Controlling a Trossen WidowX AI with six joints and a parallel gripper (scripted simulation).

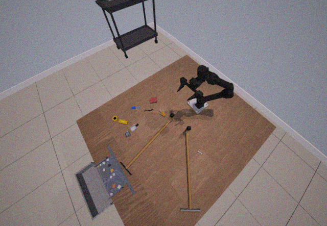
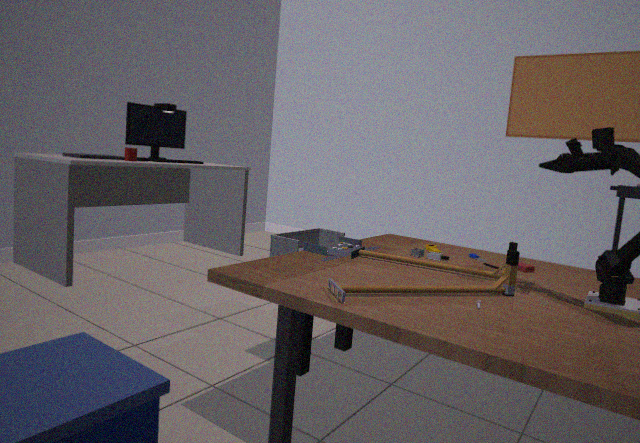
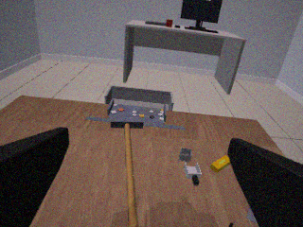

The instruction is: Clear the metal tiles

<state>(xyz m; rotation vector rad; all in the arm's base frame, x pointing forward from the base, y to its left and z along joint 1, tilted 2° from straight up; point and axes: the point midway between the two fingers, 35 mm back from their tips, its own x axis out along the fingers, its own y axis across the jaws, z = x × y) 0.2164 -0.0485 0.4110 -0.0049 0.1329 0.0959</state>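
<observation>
Right now my gripper tip is 330 mm short of the long scraper, 50 mm to the right of it and 360 mm above it. Round my gripper tip: black strip (180 mm ahead, 220 mm to the right, 420 mm below); then yellow ribbed bit (90 mm ahead, 110 mm to the right, 410 mm below); then red block (80 mm ahead, 290 mm to the right, 410 mm below).
</observation>
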